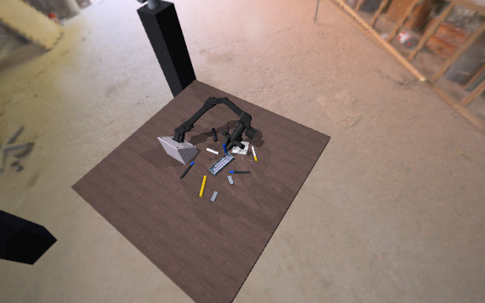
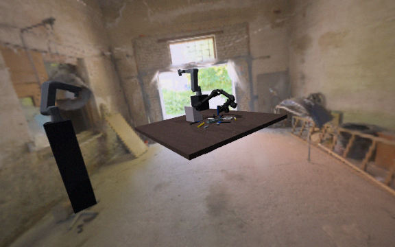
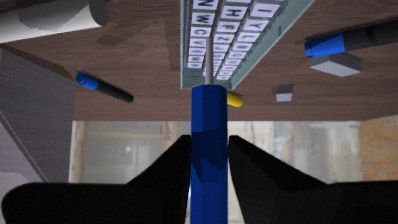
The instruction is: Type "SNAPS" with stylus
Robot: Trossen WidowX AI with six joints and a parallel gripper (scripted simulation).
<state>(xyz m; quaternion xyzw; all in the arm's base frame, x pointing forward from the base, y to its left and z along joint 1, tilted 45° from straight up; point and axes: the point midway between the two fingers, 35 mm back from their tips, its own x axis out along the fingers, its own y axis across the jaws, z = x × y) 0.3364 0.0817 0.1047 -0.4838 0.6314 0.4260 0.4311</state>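
My gripper tip is 12 cm to the right of the white pad, 9 cm above it and 4 cm short of it.
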